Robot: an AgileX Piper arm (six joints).
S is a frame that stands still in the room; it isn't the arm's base.
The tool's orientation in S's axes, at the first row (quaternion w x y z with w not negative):
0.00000 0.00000 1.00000 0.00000
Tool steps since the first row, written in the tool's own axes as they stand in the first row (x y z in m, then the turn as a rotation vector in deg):
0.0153 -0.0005 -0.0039 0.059 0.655 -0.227
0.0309 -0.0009 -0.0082 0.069 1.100 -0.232
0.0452 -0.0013 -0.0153 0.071 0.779 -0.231
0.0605 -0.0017 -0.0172 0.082 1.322 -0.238
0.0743 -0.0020 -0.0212 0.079 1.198 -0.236
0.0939 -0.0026 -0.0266 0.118 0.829 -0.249
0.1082 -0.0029 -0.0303 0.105 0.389 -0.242
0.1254 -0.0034 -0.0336 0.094 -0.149 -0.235
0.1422 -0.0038 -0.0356 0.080 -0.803 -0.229
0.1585 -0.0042 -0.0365 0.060 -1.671 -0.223
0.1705 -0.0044 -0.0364 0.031 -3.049 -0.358
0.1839 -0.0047 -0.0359 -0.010 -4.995 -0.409
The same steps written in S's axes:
-0.0153 -0.0005 0.0039 -0.059 0.655 0.227
-0.0309 -0.0009 0.0082 -0.069 1.100 0.232
-0.0452 -0.0013 0.0153 -0.071 0.779 0.231
-0.0605 -0.0017 0.0172 -0.082 1.322 0.238
-0.0743 -0.0020 0.0212 -0.079 1.198 0.236
-0.0939 -0.0026 0.0266 -0.118 0.829 0.249
-0.1082 -0.0029 0.0303 -0.105 0.389 0.242
-0.1254 -0.0034 0.0336 -0.094 -0.149 0.235
-0.1422 -0.0038 0.0356 -0.080 -0.803 0.229
-0.1585 -0.0042 0.0365 -0.060 -1.671 0.223
-0.1705 -0.0044 0.0364 -0.031 -3.049 0.358
-0.1839 -0.0047 0.0359 0.010 -4.995 0.409

